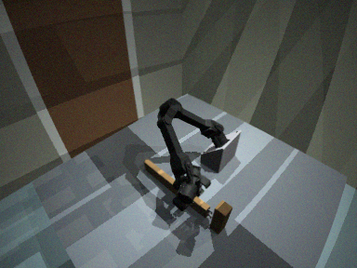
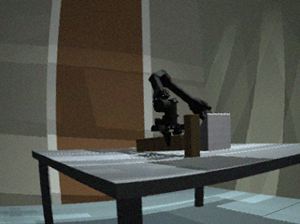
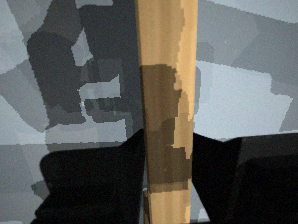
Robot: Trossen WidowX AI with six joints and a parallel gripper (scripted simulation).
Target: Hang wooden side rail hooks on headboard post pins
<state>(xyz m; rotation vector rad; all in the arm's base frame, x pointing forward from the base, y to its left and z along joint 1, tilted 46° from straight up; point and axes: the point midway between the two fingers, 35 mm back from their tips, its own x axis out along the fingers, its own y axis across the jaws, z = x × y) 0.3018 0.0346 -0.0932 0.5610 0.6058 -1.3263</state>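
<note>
Right now the headboard post is 15 cm to the left of my gripper tip, 4 cm above it and 1 cm behind it.
</note>
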